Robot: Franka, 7 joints.
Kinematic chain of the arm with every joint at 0, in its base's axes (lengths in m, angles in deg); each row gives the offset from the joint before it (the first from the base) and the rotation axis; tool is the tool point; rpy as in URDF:
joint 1: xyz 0 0 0.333 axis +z
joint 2: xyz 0 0 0 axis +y
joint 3: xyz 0 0 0.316 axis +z
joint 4: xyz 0.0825 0 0 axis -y
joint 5: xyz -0.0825 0 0.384 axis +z
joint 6: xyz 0 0 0 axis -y
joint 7: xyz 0.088 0 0 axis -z
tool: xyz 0 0 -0.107 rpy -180 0 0
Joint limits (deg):
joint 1: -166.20..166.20
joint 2: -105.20..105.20
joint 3: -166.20..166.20
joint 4: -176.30..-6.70
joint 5: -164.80..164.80
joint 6: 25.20..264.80
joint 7: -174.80..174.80
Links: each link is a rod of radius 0.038 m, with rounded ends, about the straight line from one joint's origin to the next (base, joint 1, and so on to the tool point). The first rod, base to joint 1, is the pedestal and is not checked.
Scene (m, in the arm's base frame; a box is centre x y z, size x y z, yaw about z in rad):
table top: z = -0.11
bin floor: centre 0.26 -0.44 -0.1 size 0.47 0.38 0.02 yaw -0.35
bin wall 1: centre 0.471 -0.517 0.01 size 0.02 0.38 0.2 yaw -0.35
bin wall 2: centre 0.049 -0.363 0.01 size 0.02 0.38 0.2 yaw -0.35
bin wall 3: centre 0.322 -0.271 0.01 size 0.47 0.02 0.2 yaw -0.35
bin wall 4: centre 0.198 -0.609 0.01 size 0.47 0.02 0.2 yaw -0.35
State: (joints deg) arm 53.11 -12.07 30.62 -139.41 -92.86 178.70 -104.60
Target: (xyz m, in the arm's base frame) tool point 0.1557 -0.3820 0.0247
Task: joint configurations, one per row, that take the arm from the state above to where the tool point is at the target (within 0.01 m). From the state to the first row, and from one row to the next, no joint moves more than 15 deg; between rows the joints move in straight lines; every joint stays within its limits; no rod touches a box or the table.
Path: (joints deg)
1: 38.82 -10.58 18.22 -141.14 -93.35 176.54 -104.60
2: 24.54 -9.09 5.81 -142.87 -93.84 174.38 -104.60
3: 10.25 -7.59 -6.59 -144.60 -94.33 172.22 -104.60
4: -4.03 -6.10 -18.99 -146.34 -94.82 170.07 -104.60
5: -18.32 -4.61 -31.40 -148.07 -95.31 167.91 -104.60
6: -32.60 -3.12 -43.80 -149.80 -95.80 165.75 -104.60
7: -30.47 9.71 -42.19 -145.78 -94.67 162.90 -104.60
8: -28.33 22.54 -40.57 -141.77 -93.54 160.05 -104.60
9: -26.20 35.36 -38.95 -137.76 -92.41 157.20 -104.60
10: -24.06 48.19 -37.34 -133.74 -91.28 154.35 -104.60

